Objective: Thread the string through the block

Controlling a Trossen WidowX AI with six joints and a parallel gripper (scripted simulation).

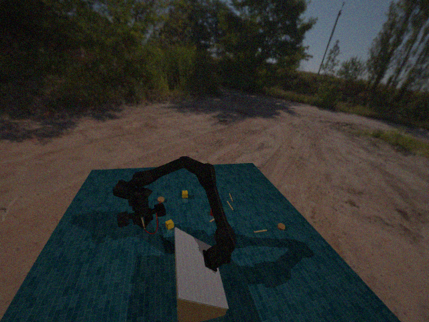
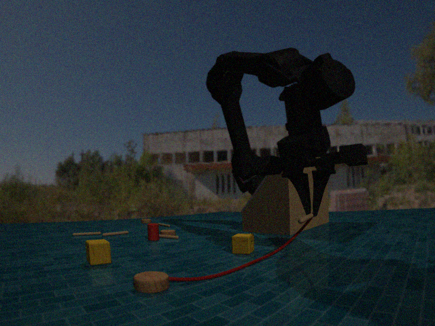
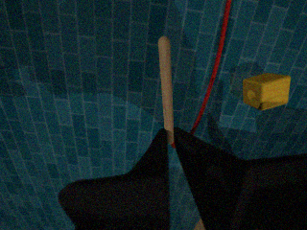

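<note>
My gripper tip is 10 mm short of the thin wooden stick. From my gripper tip the other things lie so: red cylinder 340 mm to the right, 110 mm ahead, 40 mm below.
</note>
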